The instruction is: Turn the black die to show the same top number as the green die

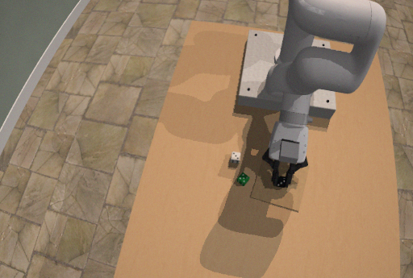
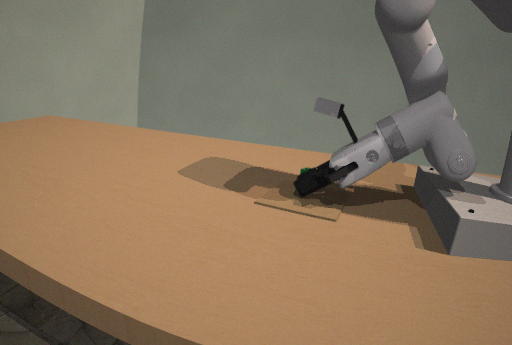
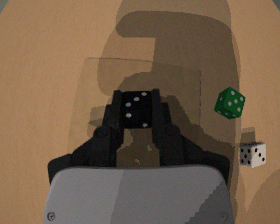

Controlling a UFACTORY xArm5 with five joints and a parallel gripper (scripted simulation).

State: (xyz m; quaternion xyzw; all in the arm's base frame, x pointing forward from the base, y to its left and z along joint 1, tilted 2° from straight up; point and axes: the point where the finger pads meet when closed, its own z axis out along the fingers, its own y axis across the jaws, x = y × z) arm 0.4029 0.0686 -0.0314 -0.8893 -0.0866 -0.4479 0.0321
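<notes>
The black die is 10 mm below my hand and 10 mm ahead of it. Round my hand: tan mat: 30 mm below; green die: 100 mm to the right, 30 mm ahead, 20 mm below; white die: 140 mm to the right, 20 mm below, 20 mm behind.
</notes>
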